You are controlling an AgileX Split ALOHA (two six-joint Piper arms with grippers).
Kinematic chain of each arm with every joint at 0, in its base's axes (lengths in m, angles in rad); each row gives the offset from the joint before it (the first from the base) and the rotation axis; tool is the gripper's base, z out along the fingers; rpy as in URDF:
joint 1: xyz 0 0 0.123 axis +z
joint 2: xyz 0 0 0 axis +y
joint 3: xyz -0.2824 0 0.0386 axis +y
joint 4: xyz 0.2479 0 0.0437 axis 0.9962 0 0.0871
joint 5: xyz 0 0 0 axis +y
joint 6: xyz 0.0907 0 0.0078 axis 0.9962 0 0.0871
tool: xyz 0 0 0 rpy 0 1.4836 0
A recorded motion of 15 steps. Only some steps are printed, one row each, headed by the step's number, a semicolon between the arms.
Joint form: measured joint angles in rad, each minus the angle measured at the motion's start. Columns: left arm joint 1, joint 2, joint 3, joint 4, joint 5, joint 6; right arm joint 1, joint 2, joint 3, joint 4, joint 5, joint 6.
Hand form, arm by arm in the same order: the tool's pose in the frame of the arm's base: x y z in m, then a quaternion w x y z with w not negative. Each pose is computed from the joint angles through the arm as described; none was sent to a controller.
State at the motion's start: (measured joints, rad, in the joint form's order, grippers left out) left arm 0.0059 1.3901 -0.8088 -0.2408 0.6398 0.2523; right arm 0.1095 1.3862 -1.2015 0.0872 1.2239 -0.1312
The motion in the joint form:
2: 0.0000 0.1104 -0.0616 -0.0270 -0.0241 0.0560; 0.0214 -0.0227 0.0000 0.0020 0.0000 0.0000
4: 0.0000 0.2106 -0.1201 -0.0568 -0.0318 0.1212; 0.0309 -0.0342 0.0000 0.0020 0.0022 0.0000
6: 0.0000 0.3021 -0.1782 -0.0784 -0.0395 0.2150; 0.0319 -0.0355 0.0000 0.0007 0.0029 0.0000
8: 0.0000 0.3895 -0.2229 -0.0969 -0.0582 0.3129; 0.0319 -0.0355 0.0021 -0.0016 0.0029 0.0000
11: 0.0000 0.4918 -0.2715 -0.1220 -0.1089 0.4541; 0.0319 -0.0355 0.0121 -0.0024 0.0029 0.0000
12: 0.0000 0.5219 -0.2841 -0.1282 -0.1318 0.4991; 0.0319 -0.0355 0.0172 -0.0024 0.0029 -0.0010
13: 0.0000 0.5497 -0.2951 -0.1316 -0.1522 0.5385; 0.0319 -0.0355 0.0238 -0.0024 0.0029 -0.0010
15: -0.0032 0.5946 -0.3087 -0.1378 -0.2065 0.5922; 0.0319 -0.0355 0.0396 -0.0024 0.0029 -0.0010
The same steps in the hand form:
2: 0.2821 -0.0123 0.2148 0.21561 0.05625 0.97270 -0.06484; 0.2525 0.0409 0.3231 0.13550 -0.12009 0.98251 0.04358
4: 0.3031 -0.0135 0.2013 0.20256 0.07568 0.97389 -0.06909; 0.2497 0.0430 0.3259 0.13989 -0.12496 0.98125 0.04430
6: 0.3225 -0.0143 0.1879 0.19439 0.11189 0.97217 -0.06770; 0.2493 0.0431 0.3262 0.14017 -0.12562 0.98115 0.04375
8: 0.3388 -0.0146 0.1707 0.18678 0.14979 0.96880 -0.06401; 0.2492 0.0429 0.3256 0.13915 -0.12584 0.98132 0.04261
11: 0.3581 -0.0143 0.1483 0.18959 0.20275 0.95927 -0.05253; 0.2483 0.0427 0.3229 0.13420 -0.12581 0.98203 0.04215
12: 0.3636 -0.0139 0.1410 0.19273 0.21955 0.95525 -0.04646; 0.2479 0.0426 0.3215 0.13170 -0.12624 0.98232 0.04205
13: 0.3683 -0.0134 0.1340 0.19452 0.23493 0.95149 -0.04046; 0.2474 0.0425 0.3196 0.12843 -0.12616 0.98276 0.04200
15: 0.3763 -0.0132 0.1219 0.20363 0.25432 0.94506 -0.02678; 0.2460 0.0423 0.3153 0.12060 -0.12597 0.98378 0.04189

